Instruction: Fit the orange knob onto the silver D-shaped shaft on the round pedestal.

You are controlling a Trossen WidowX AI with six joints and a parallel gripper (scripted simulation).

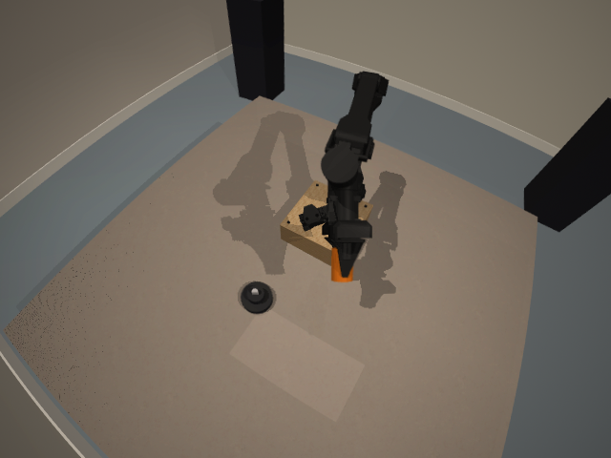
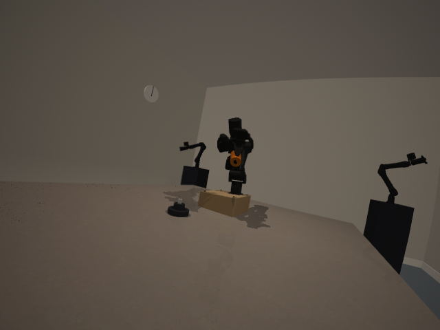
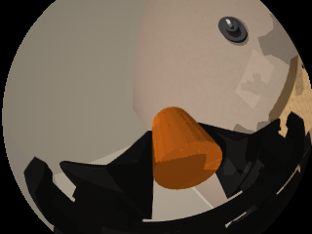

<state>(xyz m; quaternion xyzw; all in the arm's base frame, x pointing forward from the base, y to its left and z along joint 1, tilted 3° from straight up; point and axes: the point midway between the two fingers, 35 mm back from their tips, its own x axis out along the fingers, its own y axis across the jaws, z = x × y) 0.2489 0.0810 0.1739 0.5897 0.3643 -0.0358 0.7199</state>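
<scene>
My gripper tip is now 20 mm below the orange knob, 20 mm past it and 10 mm to the left of it. From my gripper tip the other things lie so: black round pedestal (210 mm below, 180 mm to the right, 60 mm ahead).
</scene>
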